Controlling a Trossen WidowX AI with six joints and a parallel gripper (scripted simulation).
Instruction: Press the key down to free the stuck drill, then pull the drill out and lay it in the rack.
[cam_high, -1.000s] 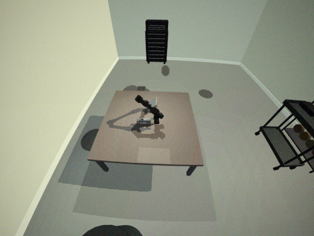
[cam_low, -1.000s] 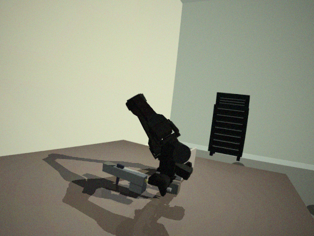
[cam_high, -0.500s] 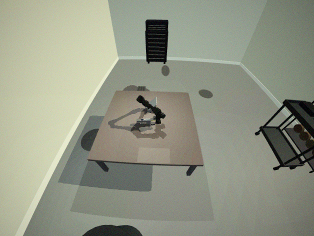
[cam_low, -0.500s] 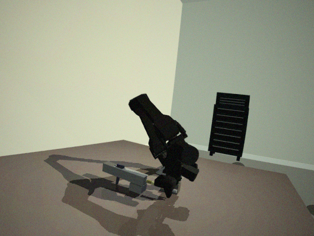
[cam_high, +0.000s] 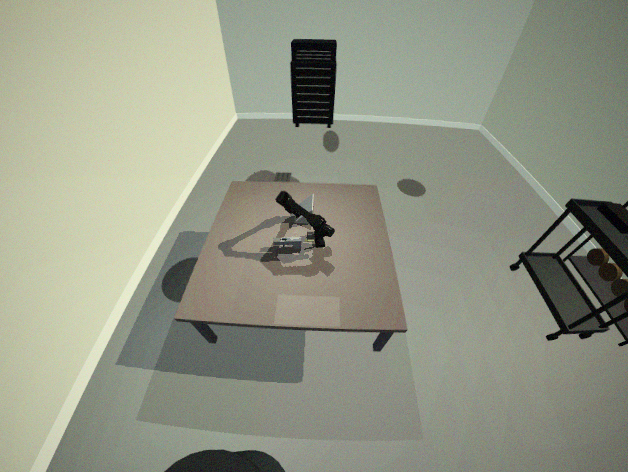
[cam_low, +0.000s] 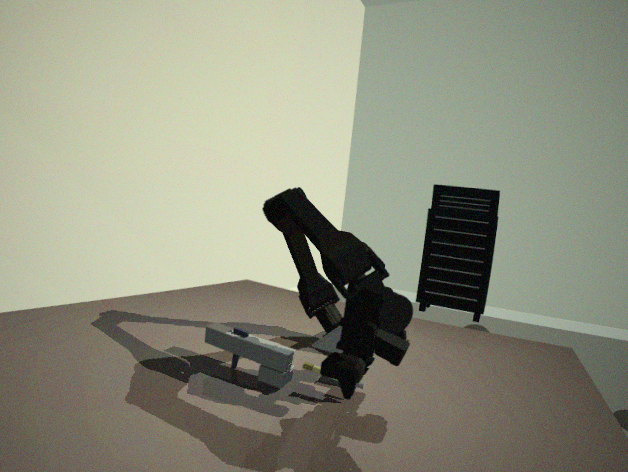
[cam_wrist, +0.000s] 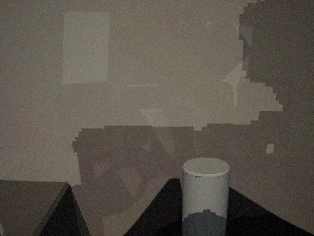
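The grey block is 70 mm behind my gripper tip, 40 mm to the right of it and 10 mm above it. Also, from my gripper tip: housing block: 200 mm to the right, 40 mm above, 10 mm ahead; then dark blue t-shaped key: 230 mm to the right, 40 mm above, 10 mm ahead.
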